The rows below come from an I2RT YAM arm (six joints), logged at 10 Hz.
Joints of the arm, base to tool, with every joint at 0 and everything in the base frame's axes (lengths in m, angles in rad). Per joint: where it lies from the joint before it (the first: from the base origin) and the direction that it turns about. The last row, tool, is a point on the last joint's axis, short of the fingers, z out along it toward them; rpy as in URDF.
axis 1: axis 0 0 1 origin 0 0 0.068
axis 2: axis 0 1 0 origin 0.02 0.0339 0.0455
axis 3: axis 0 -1 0 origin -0.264 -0.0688 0
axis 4: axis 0 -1 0 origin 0.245 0.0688 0.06
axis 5: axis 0 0 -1 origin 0.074 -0.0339 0.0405
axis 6: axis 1 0 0 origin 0.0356 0 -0.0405
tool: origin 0 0 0 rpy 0 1.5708 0
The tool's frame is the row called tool.
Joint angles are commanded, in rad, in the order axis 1, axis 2, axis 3, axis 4, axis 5, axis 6. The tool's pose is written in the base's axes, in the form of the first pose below.
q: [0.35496, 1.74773, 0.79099, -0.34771, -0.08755, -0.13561]
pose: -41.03 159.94 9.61 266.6 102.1 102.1
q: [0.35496, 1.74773, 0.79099, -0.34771, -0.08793, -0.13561]
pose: -41.04 159.94 9.64 266.6 102.2 102.1
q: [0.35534, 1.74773, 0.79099, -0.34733, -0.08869, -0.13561]
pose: -41.07 159.91 9.71 266.6 102.3 102.1
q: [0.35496, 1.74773, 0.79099, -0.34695, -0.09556, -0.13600]
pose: -41.15 159.87 10.27 266.6 102.4 102.2
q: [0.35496, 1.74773, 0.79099, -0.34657, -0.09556, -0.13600]
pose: -41.14 159.85 10.27 266.6 102.4 102.2
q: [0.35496, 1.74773, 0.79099, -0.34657, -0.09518, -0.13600]
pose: -41.14 159.85 10.24 266.6 102.4 102.2
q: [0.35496, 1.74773, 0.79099, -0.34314, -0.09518, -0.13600]
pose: -41.10 159.66 10.26 267.0 102.6 102.3
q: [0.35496, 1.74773, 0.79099, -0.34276, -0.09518, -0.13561]
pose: -41.07 159.65 10.27 267.0 102.6 102.3
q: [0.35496, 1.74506, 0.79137, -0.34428, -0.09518, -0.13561]
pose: -41.05 159.56 10.27 267.0 102.6 103.0
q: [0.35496, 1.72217, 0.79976, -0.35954, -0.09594, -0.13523]
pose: -40.86 158.66 10.43 267.7 102.9 110.5
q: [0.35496, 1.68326, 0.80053, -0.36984, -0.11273, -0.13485]
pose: -40.74 156.97 11.95 266.6 103.1 120.8
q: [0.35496, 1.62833, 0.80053, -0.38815, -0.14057, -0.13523]
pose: -40.80 154.80 14.35 263.7 103.1 134.8
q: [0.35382, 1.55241, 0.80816, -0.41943, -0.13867, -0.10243]
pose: -37.74 152.61 14.90 260.3 101.4 155.3
